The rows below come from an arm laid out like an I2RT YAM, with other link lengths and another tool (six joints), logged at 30 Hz.
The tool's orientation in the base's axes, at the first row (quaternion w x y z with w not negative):
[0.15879, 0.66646, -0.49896, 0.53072]
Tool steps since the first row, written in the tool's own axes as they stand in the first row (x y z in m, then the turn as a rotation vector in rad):
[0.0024, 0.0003, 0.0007, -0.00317, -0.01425, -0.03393]
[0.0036, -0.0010, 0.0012, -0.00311, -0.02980, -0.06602]
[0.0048, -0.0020, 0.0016, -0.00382, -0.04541, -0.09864]
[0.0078, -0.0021, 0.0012, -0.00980, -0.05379, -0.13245]
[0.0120, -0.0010, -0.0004, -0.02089, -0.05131, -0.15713]
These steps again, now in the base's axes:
[0.0000, -0.0018, 0.0017, -0.00655, 0.03316, 0.01489]
[0.0013, -0.0022, 0.0030, -0.01121, 0.06394, 0.03228]
[0.0023, -0.0027, 0.0042, -0.01606, 0.09552, 0.04923]
[0.0019, -0.0038, 0.0070, -0.02727, 0.12734, 0.05978]
[-0.0001, -0.0052, 0.0109, -0.04220, 0.15002, 0.05892]

